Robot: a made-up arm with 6 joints.
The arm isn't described. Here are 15 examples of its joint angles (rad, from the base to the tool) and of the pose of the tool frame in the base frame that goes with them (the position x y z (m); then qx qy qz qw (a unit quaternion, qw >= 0)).
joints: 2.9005 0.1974 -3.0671 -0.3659 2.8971 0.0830
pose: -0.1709 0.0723 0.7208 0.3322 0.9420 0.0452 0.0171
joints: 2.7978 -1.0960 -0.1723 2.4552 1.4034 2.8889
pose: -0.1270 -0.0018 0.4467 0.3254 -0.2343 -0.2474 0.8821
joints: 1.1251 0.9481 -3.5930 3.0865 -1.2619 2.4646
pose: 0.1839 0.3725 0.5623 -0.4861 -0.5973 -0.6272 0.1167
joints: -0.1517 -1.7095 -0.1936 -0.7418 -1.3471 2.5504
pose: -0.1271 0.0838 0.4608 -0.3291 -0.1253 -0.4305 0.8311
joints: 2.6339 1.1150 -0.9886 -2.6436 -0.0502 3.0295
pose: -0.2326 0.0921 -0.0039 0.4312 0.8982 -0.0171 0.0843
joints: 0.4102 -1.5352 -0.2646 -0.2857 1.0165 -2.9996
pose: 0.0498 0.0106 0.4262 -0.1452 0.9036 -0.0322 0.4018
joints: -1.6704 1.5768 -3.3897 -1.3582 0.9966 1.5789
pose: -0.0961 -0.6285 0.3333 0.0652 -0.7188 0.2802 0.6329
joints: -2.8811 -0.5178 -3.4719 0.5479 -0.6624 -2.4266
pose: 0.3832 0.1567 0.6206 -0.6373 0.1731 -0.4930 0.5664
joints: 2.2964 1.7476 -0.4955 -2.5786 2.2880 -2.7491
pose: -0.0149 0.1005 -0.0741 -0.4394 -0.7118 -0.3721 0.4024
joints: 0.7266 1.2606 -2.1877 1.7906 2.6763 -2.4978
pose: 0.3295 0.4159 0.2244 0.1950 -0.3933 -0.2846 0.8522
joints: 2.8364 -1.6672 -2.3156 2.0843 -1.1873 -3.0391
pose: 0.4862 -0.0617 0.4287 -0.4495 -0.0589 -0.3511 0.8193
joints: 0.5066 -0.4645 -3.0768 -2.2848 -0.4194 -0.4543
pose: -0.2117 -0.0378 0.8316 -0.1508 -0.0685 0.4047 0.8993
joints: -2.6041 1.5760 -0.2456 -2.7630 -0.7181 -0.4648
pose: 0.0066 -0.0401 0.1638 -0.5339 -0.0879 -0.8364 0.0872
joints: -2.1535 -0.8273 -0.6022 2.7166 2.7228 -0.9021
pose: 0.0039 -0.0631 0.6079 -0.4136 -0.2850 -0.8491 0.1637
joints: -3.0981 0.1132 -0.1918 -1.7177 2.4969 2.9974
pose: -0.1857 0.0916 0.3139 -0.2103 -0.2322 -0.6469 0.6953
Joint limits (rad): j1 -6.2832..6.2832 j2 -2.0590..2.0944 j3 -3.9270..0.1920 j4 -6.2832..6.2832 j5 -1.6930..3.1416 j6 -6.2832..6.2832
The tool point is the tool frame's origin. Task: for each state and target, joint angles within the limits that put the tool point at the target. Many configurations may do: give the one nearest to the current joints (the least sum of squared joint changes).
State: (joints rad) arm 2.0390 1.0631 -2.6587 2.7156 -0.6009 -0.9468
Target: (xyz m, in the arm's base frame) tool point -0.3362 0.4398 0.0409
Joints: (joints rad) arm 2.2860 1.5018 -2.5505 2.7658 -0.4643 -0.9468
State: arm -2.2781 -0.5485 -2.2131 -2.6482 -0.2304 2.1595
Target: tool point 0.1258 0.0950 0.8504
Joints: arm -2.2646 -0.7259 -2.4203 -2.6232 -0.1058 2.1595
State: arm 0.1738 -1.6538 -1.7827 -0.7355 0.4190 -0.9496
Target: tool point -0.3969 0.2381 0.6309
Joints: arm -0.4882 -1.6088 -1.7589 -0.7722 0.3266 -0.9496
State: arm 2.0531 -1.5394 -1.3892 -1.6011 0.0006 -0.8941
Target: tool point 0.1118 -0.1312 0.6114
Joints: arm 2.5456 -1.6764 -0.9286 -1.6873 0.2063 -0.8941
